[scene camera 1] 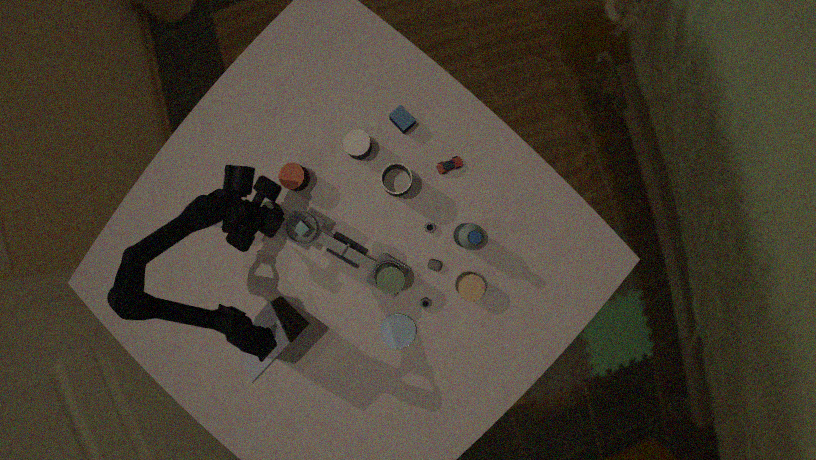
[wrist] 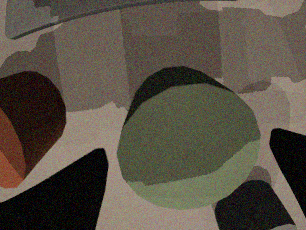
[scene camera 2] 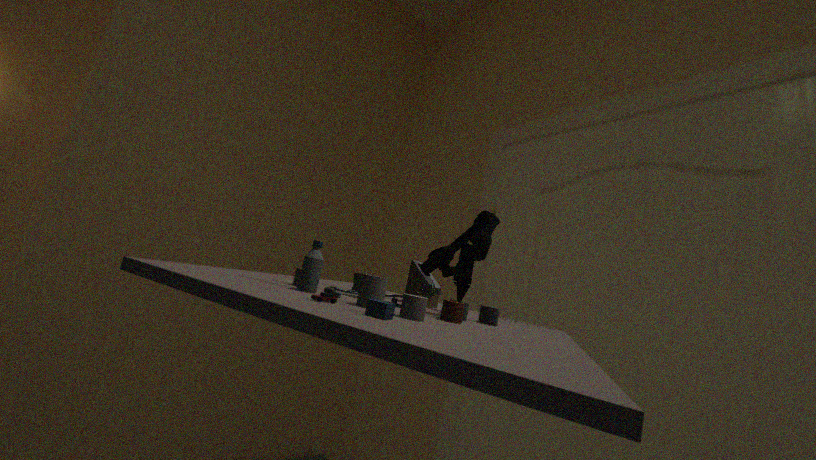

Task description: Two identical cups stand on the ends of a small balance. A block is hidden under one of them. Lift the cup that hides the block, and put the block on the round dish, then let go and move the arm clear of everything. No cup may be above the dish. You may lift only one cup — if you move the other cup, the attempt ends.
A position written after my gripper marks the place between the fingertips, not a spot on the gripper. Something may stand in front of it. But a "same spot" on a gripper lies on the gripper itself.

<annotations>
my gripper: scene camera 1; wrist; scene camera 2 458, 302
same spot on my gripper: (wrist: 78, 189) = (scene camera 1: 272, 201)
</annotations>
